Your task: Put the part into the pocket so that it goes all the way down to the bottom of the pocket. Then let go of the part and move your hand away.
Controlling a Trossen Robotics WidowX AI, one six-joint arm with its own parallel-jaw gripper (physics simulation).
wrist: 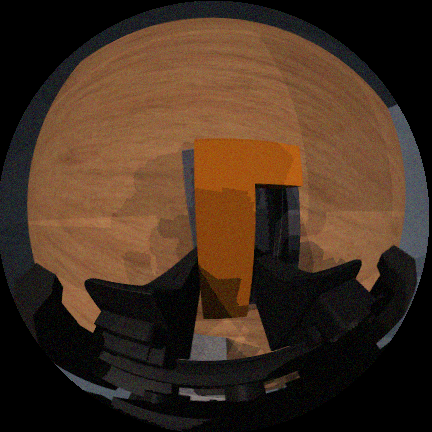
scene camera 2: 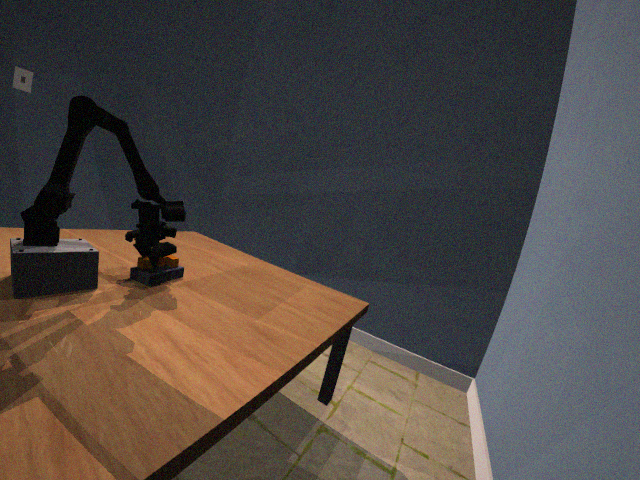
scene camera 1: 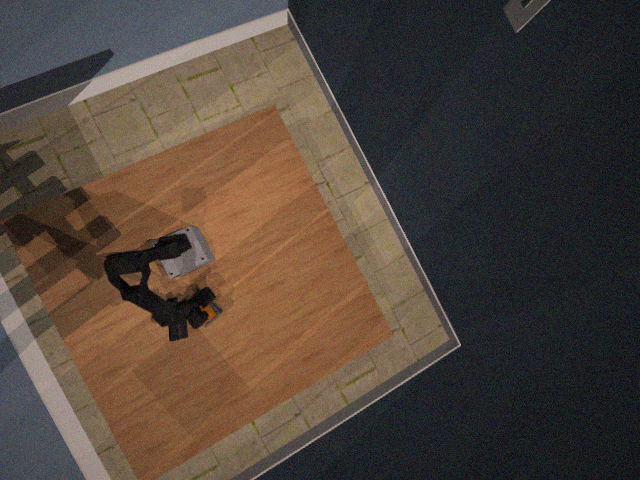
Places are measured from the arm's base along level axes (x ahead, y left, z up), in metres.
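Pixels of known places: gripper, fingertip midpoint: (wrist: 221,249) (scene camera 2: 151,265) (scene camera 1: 204,304); arm's base, link origin: (scene camera 2: 40,243) (scene camera 1: 181,243).
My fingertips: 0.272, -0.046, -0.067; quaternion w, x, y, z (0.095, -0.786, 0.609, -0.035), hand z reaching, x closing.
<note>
Ahead of a thing's pixels: the offset from my fingertips to its middle, as dx, dy, dz. Level surfaces: height alone.
The orange part @[+0.018, -0.012, +0.015] (scene camera 1: 209,312) (scene camera 2: 171,260) (wrist: 225,210) is a long bar with a short arm to the right at its far end in the wrist view. My gripper (scene camera 1: 204,308) (scene camera 2: 154,264) (wrist: 221,249) points down and is shut on the part's bar. The dark blue-grey pocket block @[+0.017, -0.018, -0.019] (scene camera 2: 156,275) (wrist: 188,167) stands on the table under the part. The part shows above the block's top, and its arm reaches past the block's right edge in the wrist view. Dark pocket shows beside the bar. The part hides most of the pocket, and I cannot tell whether its underside touches the block.
The grey box under the arm's base (scene camera 1: 202,254) (scene camera 2: 54,272) stands on the wooden table @[dz -0.037] (scene camera 1: 289,232) (scene camera 2: 217,330), a short way from the block. The arm arches between them. Dark shadows lie on the table. The table's edge and a leg (scene camera 2: 336,366) show in scene camera 2.
</note>
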